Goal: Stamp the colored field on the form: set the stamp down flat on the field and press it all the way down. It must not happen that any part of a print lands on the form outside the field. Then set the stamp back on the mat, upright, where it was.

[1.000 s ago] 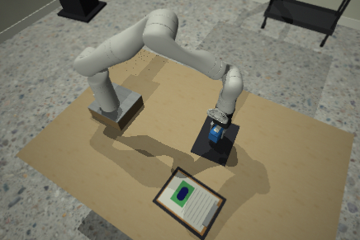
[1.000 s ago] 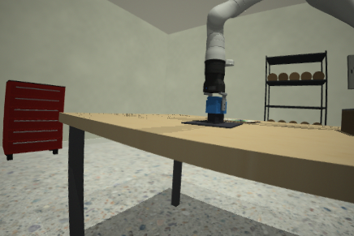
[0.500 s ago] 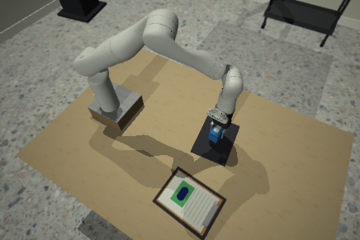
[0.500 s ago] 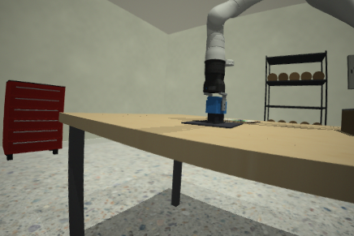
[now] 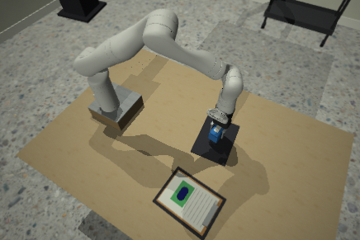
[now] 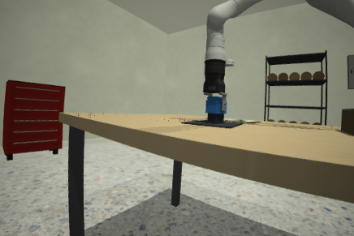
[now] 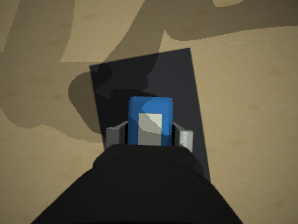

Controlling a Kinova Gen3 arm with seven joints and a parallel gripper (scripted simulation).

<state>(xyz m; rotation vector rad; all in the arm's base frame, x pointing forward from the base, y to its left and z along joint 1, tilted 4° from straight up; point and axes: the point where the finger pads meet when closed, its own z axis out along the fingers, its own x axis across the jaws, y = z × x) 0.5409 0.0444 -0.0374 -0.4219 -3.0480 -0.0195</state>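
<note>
Right now the blue stamp is 2 cm below my hand. The rest, counted from my hand: clipboard (32 cm to the right, 6 cm below, 1 cm ahead); then dark mat (7 cm below).
</note>
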